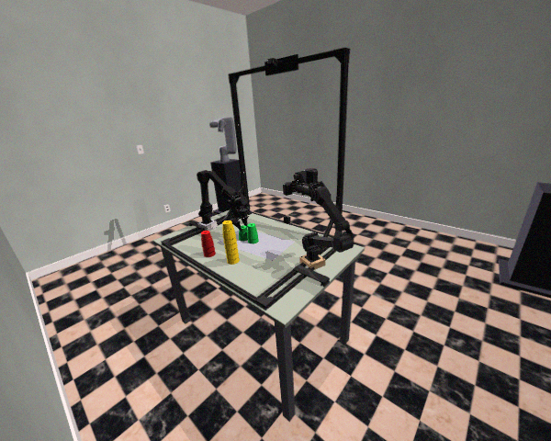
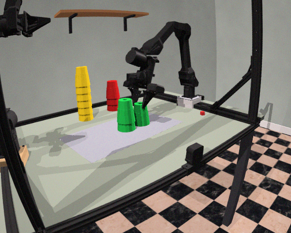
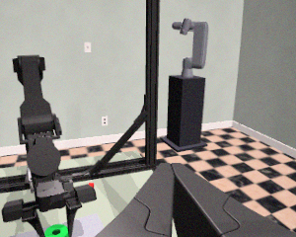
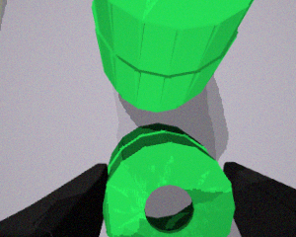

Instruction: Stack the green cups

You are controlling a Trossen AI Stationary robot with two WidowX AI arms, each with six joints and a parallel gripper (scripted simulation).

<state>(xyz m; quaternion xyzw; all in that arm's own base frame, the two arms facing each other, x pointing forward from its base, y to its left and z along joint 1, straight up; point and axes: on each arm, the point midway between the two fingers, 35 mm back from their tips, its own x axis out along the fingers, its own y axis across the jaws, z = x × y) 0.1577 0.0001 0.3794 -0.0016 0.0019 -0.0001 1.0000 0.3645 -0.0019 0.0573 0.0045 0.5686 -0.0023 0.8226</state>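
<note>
Right now the grey mat is 11 cm below my right hand and 10 cm to the left of it. Also, from my right hand: red cube (27 cm to the right, 13 cm behind, 10 cm below).
</note>
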